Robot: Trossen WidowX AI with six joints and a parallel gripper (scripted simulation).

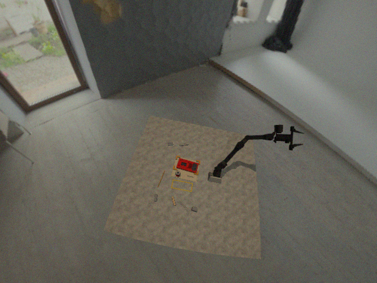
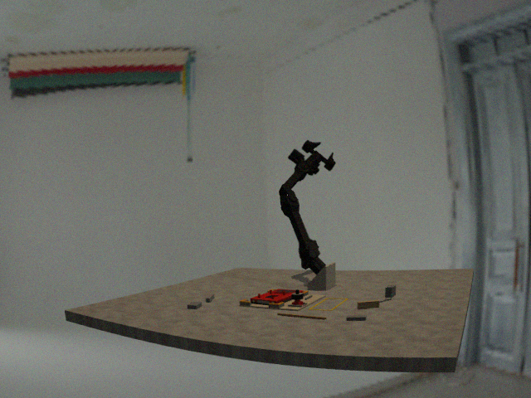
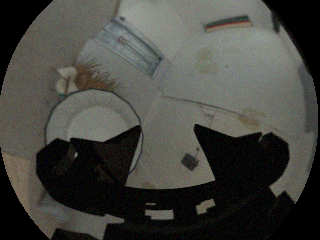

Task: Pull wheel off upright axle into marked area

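Now: gripper tip 88 cm short of the dark wheel, 58 cm above it and 27 cm to the right of it. The rest, counted from my gripper tip: short wooden piece: 85 cm ahead, 61 cm below, 52 cm to the left.
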